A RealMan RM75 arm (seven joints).
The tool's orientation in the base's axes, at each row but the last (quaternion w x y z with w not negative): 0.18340 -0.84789 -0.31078 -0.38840; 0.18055 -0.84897 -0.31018 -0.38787; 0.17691 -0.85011 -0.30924 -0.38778; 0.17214 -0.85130 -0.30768 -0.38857; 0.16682 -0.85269 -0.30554 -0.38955; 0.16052 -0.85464 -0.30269 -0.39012; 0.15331 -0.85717 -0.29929 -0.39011; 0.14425 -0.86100 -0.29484 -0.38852; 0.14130 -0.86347 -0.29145 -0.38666
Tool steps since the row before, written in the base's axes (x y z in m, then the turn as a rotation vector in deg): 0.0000 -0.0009 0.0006 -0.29 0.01 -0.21; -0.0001 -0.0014 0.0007 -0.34 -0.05 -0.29; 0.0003 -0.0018 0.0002 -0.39 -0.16 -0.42; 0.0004 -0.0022 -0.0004 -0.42 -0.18 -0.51; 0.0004 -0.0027 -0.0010 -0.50 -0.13 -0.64; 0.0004 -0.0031 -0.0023 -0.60 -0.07 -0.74; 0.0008 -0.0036 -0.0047 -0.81 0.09 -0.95; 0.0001 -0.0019 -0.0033 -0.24 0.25 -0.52; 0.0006 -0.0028 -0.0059 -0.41 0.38 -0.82
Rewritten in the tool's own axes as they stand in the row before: 0.0001 0.0006 -0.0009 -0.30 -0.19 -0.02; -0.0001 0.0009 -0.0013 -0.42 -0.17 -0.03; -0.0004 0.0015 -0.0009 -0.58 -0.11 -0.03; -0.0010 0.0019 -0.0007 -0.68 -0.11 0.00; -0.0016 0.0024 -0.0005 -0.80 -0.20 0.06; -0.0028 0.0027 0.0001 -0.90 -0.30 0.10; -0.0046 0.0034 0.0017 -1.11 -0.55 0.19; -0.0032 0.0016 0.0013 -0.42 -0.33 0.32; -0.0052 0.0027 0.0029 -0.68 -0.54 0.48
